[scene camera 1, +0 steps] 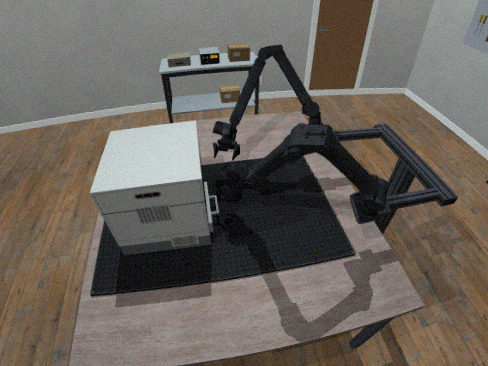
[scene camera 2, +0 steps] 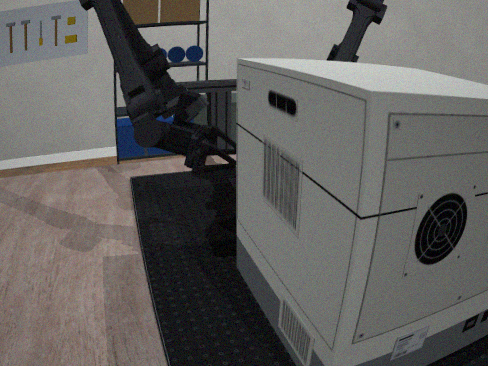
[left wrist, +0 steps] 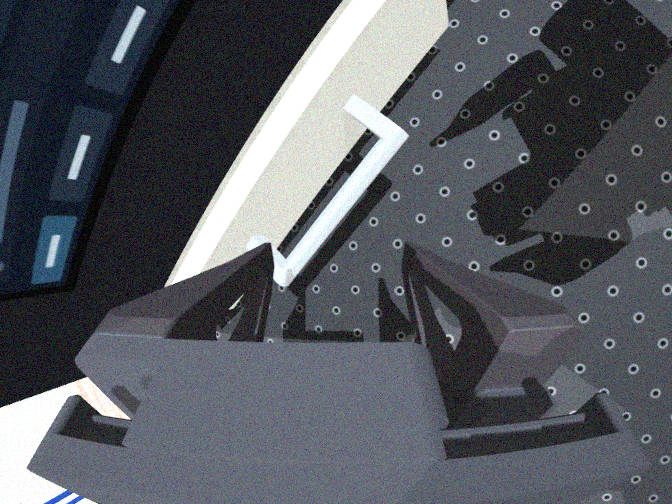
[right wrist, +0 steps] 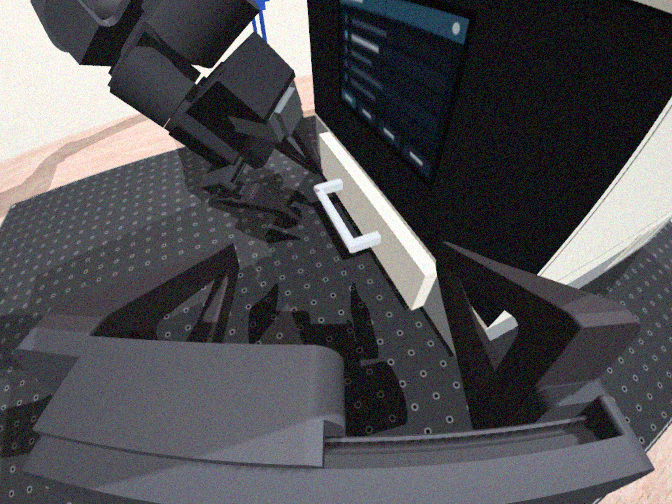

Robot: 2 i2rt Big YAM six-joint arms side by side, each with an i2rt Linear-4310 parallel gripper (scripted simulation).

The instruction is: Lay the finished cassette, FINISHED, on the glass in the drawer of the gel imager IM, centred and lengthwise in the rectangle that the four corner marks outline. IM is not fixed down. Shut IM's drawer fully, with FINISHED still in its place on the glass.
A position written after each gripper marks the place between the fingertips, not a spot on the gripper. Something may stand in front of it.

In view: the left gripper [left wrist: 338, 253], the right gripper [scene camera 2: 238, 157] and a gel imager IM [scene camera 2: 354, 186].
The gel imager IM shows as well in scene camera 1 [scene camera 1: 149, 188] and in the right wrist view [right wrist: 531, 140]. The left gripper also shows in the right wrist view [right wrist: 308, 195]. The right gripper shows as well in the right wrist view [right wrist: 337, 253].
